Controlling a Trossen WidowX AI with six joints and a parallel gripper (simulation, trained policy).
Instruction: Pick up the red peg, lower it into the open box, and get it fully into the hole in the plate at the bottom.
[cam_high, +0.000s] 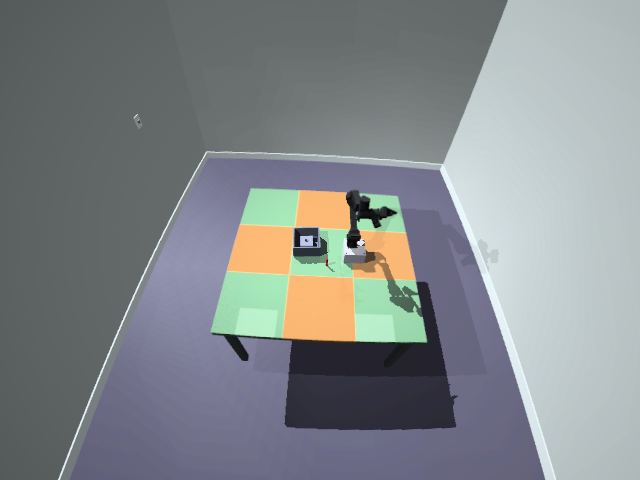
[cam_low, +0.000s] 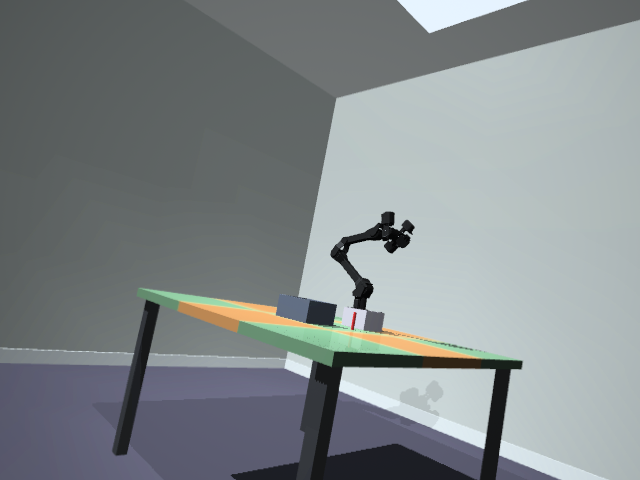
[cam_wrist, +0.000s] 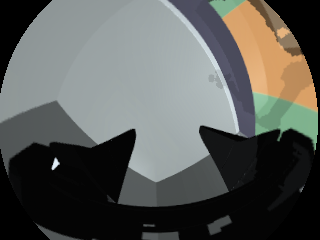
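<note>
Now: the red peg 45 cm below my gripper tip, 36 cm ahead of it and 1 cm to the left of it. The rest, counted from my gripper tip: grey plate: 50 cm ahead, 45 cm below, 16 cm to the right; dark box: 50 cm ahead, 47 cm below, 16 cm to the right.
</note>
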